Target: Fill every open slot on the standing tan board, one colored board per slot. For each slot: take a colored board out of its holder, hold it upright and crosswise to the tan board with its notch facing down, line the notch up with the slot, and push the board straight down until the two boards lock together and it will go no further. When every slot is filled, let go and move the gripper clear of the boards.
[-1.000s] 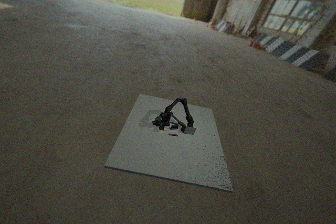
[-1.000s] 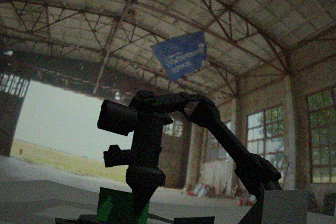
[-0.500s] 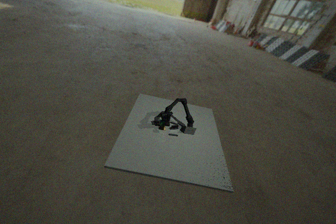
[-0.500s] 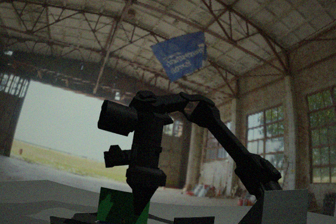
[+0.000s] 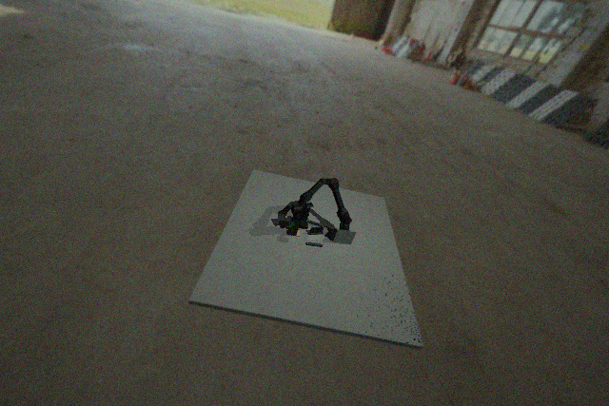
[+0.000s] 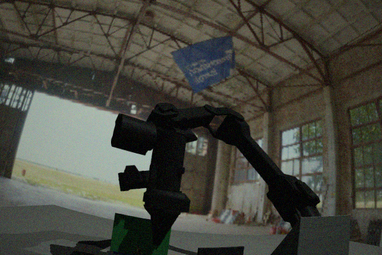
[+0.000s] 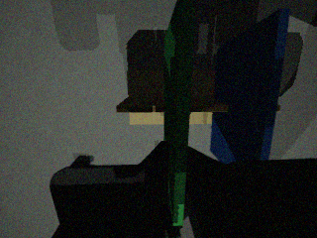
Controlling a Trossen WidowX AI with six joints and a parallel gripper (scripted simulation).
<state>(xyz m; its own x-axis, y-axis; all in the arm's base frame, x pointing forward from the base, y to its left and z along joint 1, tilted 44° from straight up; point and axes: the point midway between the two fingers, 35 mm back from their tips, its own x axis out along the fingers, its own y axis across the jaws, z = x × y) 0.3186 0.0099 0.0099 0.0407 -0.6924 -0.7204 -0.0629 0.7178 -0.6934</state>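
My gripper tip is 30 mm short of the green board. Round my gripper tip: tan board 40 mm below, 30 mm ahead, 20 mm to the right; then dark flat piece 120 mm behind, 40 mm below, 10 mm to the right; then blue board 50 mm to the right, 30 mm ahead, 10 mm below.
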